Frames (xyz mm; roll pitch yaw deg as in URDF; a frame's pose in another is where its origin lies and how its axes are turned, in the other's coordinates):
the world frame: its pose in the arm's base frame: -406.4 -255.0 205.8 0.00 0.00 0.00
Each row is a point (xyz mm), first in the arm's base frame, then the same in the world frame.
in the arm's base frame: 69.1 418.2 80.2
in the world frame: 475.5 673.2 -125.6
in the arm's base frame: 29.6 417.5 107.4
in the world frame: 436.0 672.5 -98.4
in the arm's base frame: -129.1 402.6 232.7
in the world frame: 277.3 657.6 26.9
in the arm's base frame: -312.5 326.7 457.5
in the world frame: 93.9 581.7 251.7
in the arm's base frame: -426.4 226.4 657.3
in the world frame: -20.0 481.4 451.5
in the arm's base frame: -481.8 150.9 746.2
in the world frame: -75.4 405.9 540.4
